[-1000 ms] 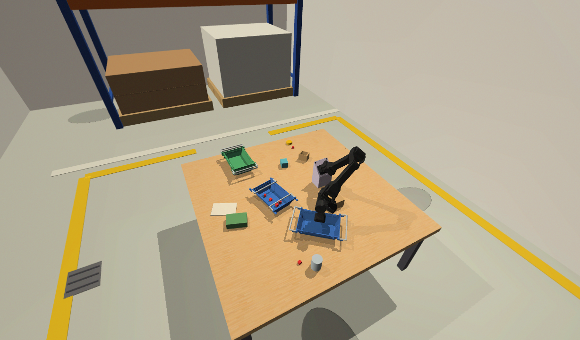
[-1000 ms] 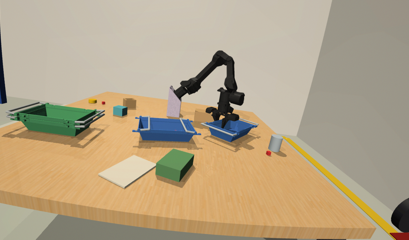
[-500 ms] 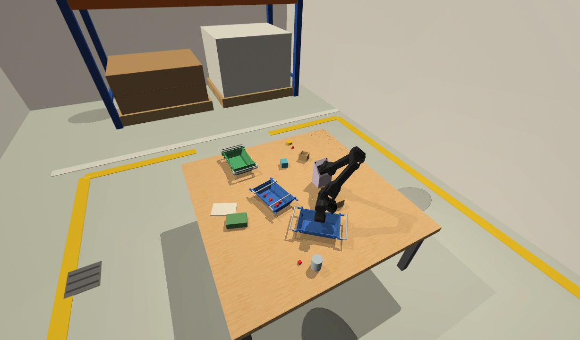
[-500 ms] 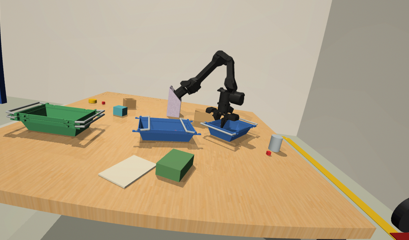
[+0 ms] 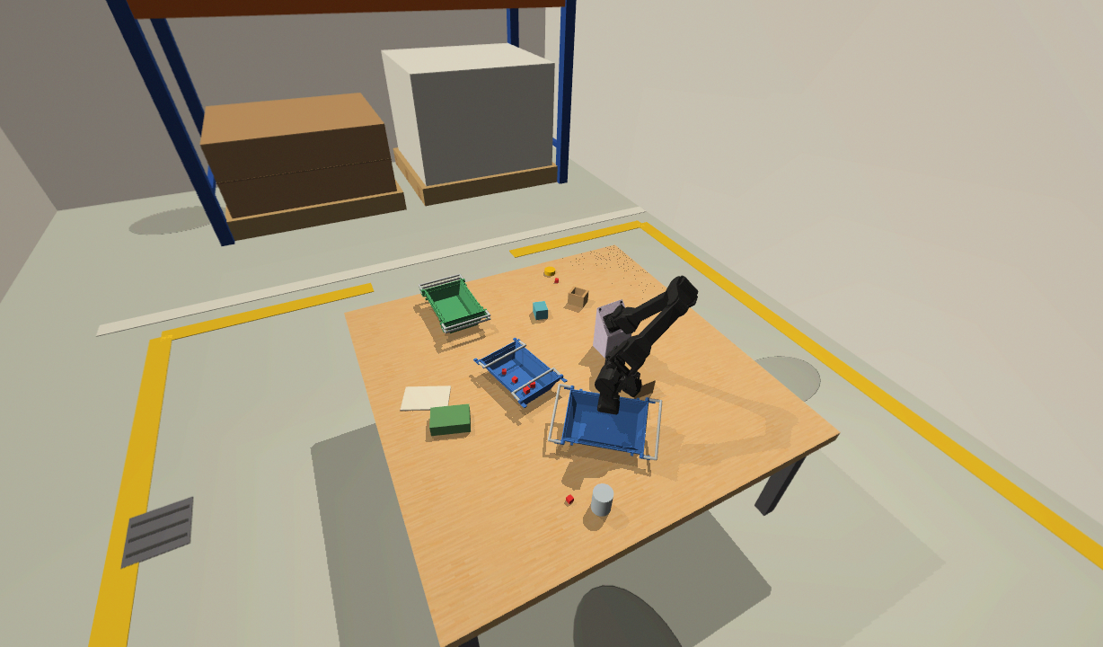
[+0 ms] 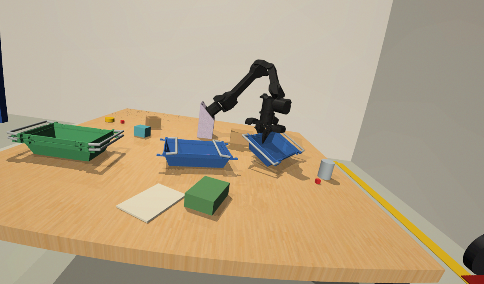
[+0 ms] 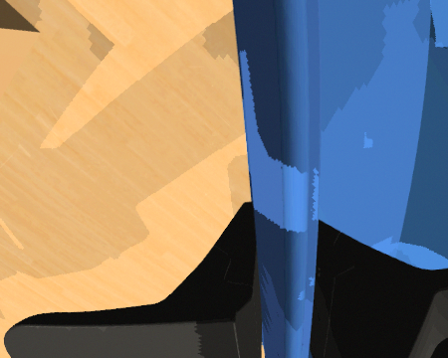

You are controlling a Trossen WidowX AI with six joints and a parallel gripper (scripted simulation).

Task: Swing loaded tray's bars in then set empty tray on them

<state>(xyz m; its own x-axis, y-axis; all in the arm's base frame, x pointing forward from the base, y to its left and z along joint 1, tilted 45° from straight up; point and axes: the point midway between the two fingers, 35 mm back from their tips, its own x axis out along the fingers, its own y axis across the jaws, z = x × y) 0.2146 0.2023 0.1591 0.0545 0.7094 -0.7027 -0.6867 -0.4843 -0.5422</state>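
Now: the blue tray 5 cm to the left of my gripper tip, 5 cm ahead of it and 1 cm above it. The rest, counted from my gripper tip: teal cube 57 cm to the right, 10 cm behind, 4 cm below; then grey cylinder 24 cm to the left, 20 cm ahead, 2 cm below; then green block 43 cm ahead, 24 cm to the right, 4 cm below.
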